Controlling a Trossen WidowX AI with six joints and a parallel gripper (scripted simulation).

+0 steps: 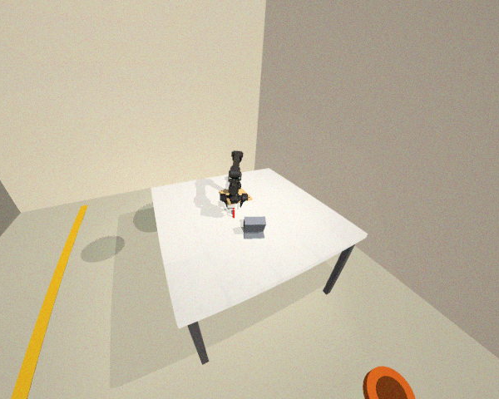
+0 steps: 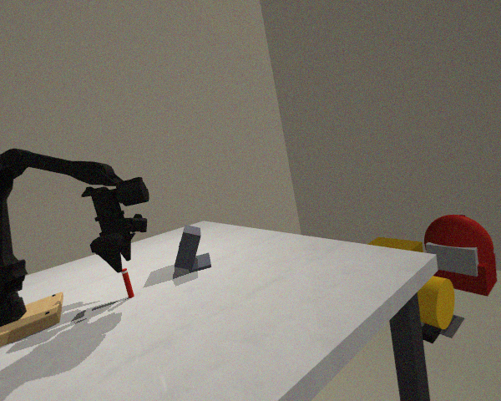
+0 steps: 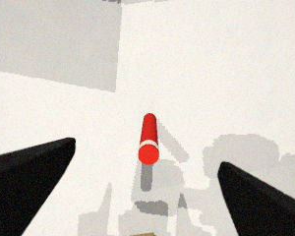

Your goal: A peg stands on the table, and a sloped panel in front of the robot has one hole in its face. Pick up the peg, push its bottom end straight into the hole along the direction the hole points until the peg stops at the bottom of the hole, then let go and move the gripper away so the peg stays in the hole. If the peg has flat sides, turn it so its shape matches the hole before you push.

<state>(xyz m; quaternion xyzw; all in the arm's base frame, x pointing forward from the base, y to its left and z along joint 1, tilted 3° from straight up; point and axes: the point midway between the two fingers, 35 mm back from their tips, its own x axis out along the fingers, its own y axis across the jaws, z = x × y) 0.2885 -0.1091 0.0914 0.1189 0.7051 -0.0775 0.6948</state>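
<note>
The red peg is 3 cm below my gripper tip. From my gripper tip the other things lie so: grey sloped panel: 19 cm ahead, 7 cm to the left, 2 cm below.
</note>
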